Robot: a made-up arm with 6 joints. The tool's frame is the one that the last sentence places. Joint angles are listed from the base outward.
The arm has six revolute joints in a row. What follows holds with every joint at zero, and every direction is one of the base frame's.
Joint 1 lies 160.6 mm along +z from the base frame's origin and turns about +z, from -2.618 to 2.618 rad.
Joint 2 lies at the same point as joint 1 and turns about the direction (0.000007, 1, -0.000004), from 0 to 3.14 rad.
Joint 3 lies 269.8 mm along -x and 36.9 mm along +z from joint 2 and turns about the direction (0.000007, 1, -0.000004), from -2.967 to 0 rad.
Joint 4 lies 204.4 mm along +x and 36.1 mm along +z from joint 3 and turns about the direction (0.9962, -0.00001, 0.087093), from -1.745 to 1.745 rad.
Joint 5 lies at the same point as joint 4 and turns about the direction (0.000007, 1, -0.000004), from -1.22 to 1.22 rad.
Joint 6 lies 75.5 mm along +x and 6.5 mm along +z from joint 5 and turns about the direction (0.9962, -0.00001, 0.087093), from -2.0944 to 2.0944 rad.
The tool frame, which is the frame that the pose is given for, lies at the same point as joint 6; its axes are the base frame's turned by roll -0.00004, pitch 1.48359 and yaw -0.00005 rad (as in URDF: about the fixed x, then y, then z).
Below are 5 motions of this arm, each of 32 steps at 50 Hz.
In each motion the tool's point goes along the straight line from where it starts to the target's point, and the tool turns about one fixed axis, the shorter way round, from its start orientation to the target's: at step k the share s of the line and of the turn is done. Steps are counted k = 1, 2, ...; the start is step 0. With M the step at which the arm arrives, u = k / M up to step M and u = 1 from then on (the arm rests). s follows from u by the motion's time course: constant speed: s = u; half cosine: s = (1 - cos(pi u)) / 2; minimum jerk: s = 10 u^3 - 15 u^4 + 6 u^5.
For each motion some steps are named. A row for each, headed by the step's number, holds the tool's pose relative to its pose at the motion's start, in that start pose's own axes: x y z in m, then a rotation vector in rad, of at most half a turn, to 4 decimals.
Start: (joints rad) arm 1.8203 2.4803 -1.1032 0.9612 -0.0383 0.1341
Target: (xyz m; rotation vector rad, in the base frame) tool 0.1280 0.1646 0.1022 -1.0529 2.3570 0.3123
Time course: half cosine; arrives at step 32
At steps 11, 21, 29, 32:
11: -0.0180 -0.0611 -0.0327 0.0549 -0.1076 -0.0493
21: -0.0500 -0.1702 -0.0910 0.1528 -0.2995 -0.1373
29: -0.0665 -0.2263 -0.1210 0.2032 -0.3983 -0.1827
32: -0.0679 -0.2313 -0.1237 0.2077 -0.4071 -0.1867

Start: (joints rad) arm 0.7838 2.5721 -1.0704 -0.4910 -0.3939 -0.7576
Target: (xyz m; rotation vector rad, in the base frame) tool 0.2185 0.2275 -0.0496 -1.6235 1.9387 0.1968
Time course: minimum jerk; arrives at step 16
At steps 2, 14, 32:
2: 0.0005 0.0006 0.0006 0.0023 0.0000 0.0099
14: 0.0282 0.0357 0.0394 0.1422 0.0024 0.6088
32: 0.0286 0.0363 0.0400 0.1445 0.0024 0.6188

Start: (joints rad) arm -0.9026 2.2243 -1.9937 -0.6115 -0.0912 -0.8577
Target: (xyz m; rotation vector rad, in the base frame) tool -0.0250 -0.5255 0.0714 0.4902 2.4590 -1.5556
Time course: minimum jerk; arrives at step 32
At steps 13, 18, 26, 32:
13: 0.1219 0.0761 -0.0259 -0.0587 0.2589 0.1455
18: 0.2288 0.1428 -0.0486 -0.1101 0.4857 0.2730
26: 0.3533 0.2205 -0.0751 -0.1700 0.7501 0.4216
32: 0.3714 0.2318 -0.0789 -0.1787 0.7885 0.4432

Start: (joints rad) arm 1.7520 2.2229 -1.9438 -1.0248 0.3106 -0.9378
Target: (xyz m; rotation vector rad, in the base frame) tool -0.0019 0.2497 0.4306 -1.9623 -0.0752 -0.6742
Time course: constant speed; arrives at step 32
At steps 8, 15, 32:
8: 0.0241 -0.0013 -0.0592 -0.0394 0.0766 0.0118
15: 0.0453 -0.0024 -0.1111 -0.0738 0.1436 0.0222
32: 0.0966 -0.0051 -0.2370 -0.1575 0.3063 0.0474

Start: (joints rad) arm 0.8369 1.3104 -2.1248 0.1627 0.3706 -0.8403
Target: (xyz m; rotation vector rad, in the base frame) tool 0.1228 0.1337 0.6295 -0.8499 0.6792 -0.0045
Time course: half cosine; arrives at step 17
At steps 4, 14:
4: 0.0036 0.0017 0.0031 -0.0040 0.0056 -0.0236
14: 0.0258 0.0122 0.0222 -0.0285 0.0394 -0.1676

